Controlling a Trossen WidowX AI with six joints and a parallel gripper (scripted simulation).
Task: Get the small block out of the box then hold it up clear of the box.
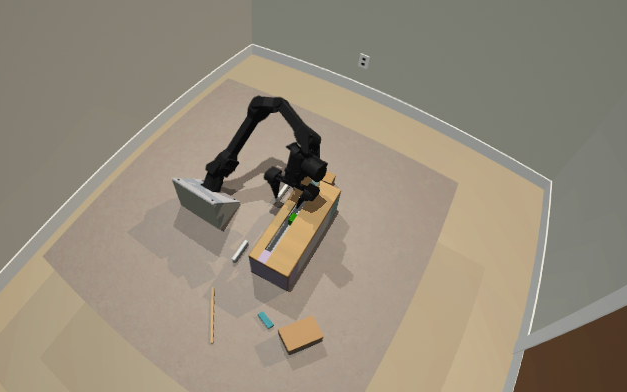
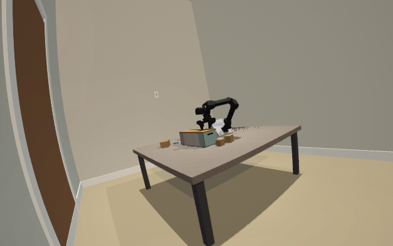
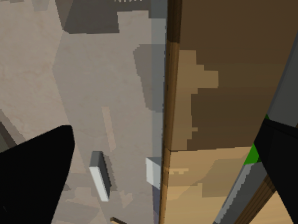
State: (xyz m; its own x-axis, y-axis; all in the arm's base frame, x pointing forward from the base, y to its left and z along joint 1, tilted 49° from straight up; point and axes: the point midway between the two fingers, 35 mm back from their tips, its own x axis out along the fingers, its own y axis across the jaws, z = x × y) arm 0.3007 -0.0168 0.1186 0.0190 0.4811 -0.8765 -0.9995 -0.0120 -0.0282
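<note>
My gripper tip is now 50 mm short of the green block, 30 mm to the left of it and 30 mm above it. Round my gripper tip: thin wooden stick: 20 mm behind, 450 mm to the right, 110 mm below; long box: 30 mm ahead, 50 mm to the right, 50 mm below.
</note>
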